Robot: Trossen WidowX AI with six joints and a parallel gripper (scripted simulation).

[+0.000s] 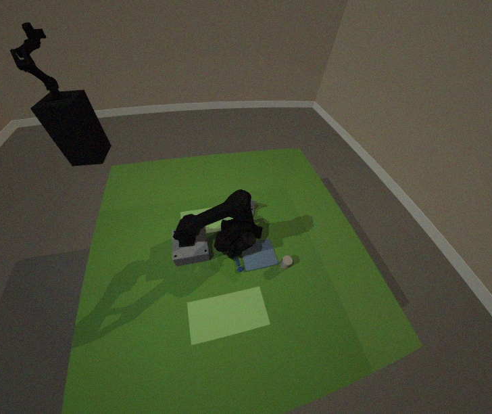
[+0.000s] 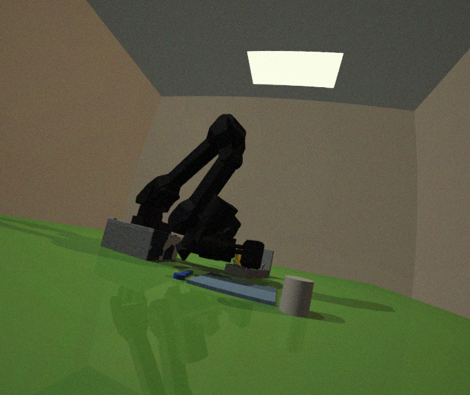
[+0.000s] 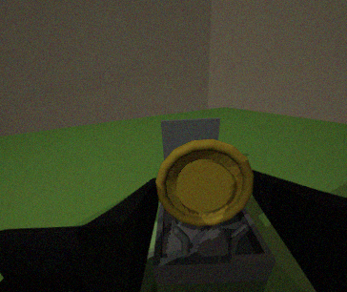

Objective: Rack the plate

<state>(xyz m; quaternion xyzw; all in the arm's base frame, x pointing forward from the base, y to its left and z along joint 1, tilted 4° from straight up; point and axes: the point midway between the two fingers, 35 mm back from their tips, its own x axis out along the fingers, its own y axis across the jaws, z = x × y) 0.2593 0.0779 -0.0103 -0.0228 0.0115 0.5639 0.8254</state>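
The yellow plate lies 10 mm to the right of my gripper tip. From my gripper tip the other things lie so: blue flat board: 40 mm ahead, 180 mm to the right, 50 mm below; then dish rack: 10 mm ahead, 20 mm to the left, 30 mm below; then blue spoon: 60 mm behind, 220 mm to the right, 50 mm below.
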